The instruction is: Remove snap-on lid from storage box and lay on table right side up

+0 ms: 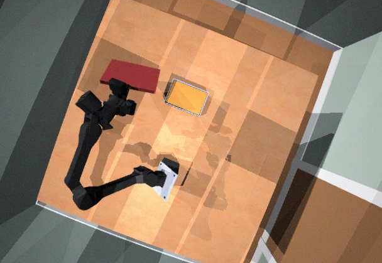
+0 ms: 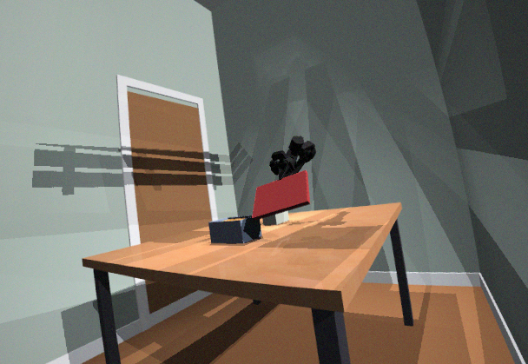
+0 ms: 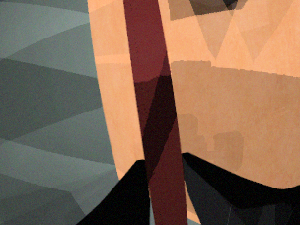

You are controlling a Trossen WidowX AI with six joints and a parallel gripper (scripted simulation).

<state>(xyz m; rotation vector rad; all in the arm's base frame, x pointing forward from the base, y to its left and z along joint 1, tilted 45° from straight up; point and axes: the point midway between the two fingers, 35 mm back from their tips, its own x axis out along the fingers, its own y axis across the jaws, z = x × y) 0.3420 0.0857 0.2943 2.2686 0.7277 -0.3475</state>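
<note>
Right now my gripper tip is 6 cm short of the red lid, 5 cm above it and 2 cm to the right of it. Round my gripper tip: blue-grey storage box (25 cm to the right, 19 cm below, 5 cm ahead).
</note>
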